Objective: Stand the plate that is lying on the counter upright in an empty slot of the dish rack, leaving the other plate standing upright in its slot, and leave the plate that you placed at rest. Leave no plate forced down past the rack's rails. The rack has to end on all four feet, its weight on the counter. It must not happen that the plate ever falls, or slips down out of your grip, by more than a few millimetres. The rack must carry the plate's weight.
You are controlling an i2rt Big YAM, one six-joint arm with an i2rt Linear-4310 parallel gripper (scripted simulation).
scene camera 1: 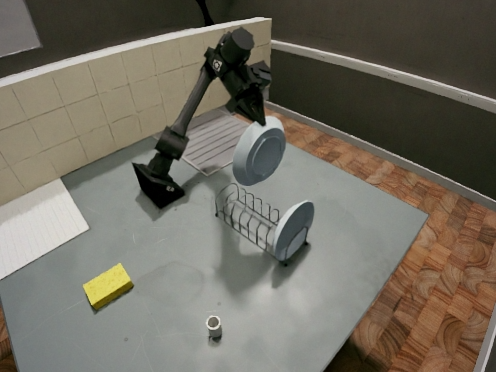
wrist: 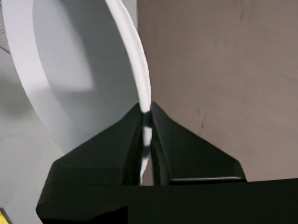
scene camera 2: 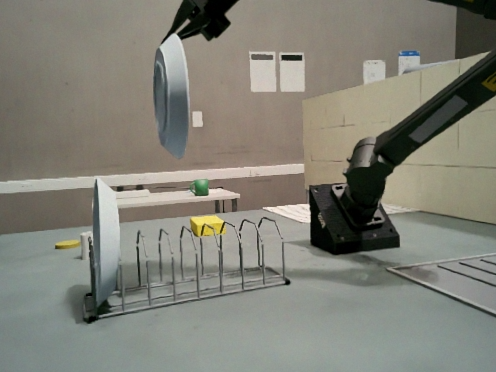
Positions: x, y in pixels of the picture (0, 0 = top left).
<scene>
pale blue plate: scene camera 1 260, 150; wrist; scene camera 2
same spot on pale blue plate: point(wrist: 79, 78) = point(scene camera 2: 159, 95)
</scene>
